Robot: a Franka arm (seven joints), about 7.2 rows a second.
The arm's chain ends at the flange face. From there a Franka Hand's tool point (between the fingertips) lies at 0.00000 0.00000 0.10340 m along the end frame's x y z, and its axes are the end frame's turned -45 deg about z.
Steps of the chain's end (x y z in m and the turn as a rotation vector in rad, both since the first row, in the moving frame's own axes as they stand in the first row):
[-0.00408, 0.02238, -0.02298, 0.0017, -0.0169, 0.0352]
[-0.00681, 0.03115, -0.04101, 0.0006, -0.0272, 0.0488]
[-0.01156, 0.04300, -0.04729, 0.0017, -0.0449, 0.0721]
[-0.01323, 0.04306, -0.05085, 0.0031, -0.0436, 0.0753]
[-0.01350, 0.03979, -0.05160, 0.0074, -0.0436, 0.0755]
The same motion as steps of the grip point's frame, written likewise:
[-0.01980, 0.01156, -0.02299, 0.0132, -0.0107, 0.0352]
[-0.02874, 0.01513, -0.04105, 0.0197, -0.0188, 0.0488]
[-0.04161, 0.01871, -0.04739, 0.0330, -0.0305, 0.0721]
[-0.04263, 0.01757, -0.05095, 0.0330, -0.0286, 0.0753]
[-0.04018, 0.01477, -0.05170, 0.0361, -0.0256, 0.0755]

